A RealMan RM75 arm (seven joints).
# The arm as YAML. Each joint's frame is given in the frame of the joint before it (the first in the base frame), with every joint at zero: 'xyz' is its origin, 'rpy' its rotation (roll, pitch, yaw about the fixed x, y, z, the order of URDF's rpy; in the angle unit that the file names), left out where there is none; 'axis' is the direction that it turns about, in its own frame. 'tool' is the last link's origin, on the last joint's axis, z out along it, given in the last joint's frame.
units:
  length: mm
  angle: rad
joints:
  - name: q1
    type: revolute
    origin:
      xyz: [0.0, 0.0, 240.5]
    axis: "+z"
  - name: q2
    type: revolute
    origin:
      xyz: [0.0, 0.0, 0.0]
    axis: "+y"
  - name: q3
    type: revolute
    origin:
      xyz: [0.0, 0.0, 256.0]
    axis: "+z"
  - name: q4
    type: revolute
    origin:
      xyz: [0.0, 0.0, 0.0]
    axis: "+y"
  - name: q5
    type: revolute
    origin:
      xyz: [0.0, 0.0, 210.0]
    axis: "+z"
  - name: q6
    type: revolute
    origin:
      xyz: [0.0, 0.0, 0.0]
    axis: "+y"
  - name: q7
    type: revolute
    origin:
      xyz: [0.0, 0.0, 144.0]
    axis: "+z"
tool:
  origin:
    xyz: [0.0, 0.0, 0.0]
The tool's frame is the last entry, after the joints.
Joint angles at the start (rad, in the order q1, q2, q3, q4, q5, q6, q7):
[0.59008, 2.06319, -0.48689, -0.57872, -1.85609, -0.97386, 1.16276]
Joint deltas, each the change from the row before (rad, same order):
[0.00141, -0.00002, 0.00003, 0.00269, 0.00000, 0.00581, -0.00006]
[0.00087, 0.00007, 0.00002, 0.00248, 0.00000, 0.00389, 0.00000]
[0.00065, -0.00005, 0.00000, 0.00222, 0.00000, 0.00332, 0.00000]
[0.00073, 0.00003, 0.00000, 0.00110, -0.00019, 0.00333, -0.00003]
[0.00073, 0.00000, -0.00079, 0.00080, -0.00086, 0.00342, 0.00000]
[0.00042, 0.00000, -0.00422, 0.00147, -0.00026, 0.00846, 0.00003]
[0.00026, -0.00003, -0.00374, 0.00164, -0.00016, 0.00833, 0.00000]
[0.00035, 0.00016, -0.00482, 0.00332, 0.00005, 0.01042, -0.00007]
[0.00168, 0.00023, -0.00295, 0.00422, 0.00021, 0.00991, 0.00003]
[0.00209, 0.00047, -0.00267, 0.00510, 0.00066, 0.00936, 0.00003]
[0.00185, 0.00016, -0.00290, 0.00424, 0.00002, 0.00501, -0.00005]
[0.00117, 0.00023, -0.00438, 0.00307, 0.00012, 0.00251, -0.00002]
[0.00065, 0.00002, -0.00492, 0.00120, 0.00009, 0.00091, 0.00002]
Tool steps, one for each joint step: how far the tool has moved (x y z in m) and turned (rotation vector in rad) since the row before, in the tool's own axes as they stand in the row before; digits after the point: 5 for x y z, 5 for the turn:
[0.00037, -0.00017, 0.00055, 0.00333, 0.00240, 0.00134]
[0.00045, 0.00004, 0.00039, 0.00189, 0.00192, 0.00157]
[0.00042, 0.00000, 0.00029, 0.00167, 0.00176, 0.00137]
[0.00017, -0.00015, 0.00028, 0.00206, 0.00141, 0.00037]
[0.00017, -0.00008, 0.00033, 0.00152, 0.00211, -0.00073]
[0.00066, -0.00018, 0.00057, 0.00375, 0.00531, -0.00178]
[0.00074, -0.00023, 0.00048, 0.00403, 0.00519, -0.00130]
[0.00121, 0.00005, 0.00070, 0.00428, 0.00685, -0.00056]
[0.00084, 0.00016, 0.00098, 0.00399, 0.00540, 0.00081]
[0.00084, 0.00050, 0.00115, 0.00302, 0.00488, 0.00185]
[0.00050, 0.00081, 0.00099, -0.00057, 0.00352, 0.00045]
[0.00037, 0.00110, 0.00087, -0.00296, 0.00291, -0.00091]
[0.00002, 0.00089, 0.00065, -0.00346, 0.00202, -0.00253]

